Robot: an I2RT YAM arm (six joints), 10 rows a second.
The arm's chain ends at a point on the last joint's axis. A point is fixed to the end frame.
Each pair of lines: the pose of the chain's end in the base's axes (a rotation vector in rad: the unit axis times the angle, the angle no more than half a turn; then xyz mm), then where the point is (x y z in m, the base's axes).
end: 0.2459 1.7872 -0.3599 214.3 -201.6 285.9
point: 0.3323 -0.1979 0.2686
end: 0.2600 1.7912 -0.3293 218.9 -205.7 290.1
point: 0.3369 -0.2007 0.2732
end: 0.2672 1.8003 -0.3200 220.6 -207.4 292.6
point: 0.3385 -0.2022 0.2750
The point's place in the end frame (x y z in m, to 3 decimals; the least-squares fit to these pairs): -0.012 0.047 0.109
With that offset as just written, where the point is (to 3 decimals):
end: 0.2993 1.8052 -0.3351 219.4 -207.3 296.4
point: 0.337 -0.205 0.278
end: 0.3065 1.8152 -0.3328 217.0 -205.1 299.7
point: 0.335 -0.204 0.280
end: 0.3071 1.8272 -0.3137 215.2 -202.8 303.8
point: 0.333 -0.200 0.284
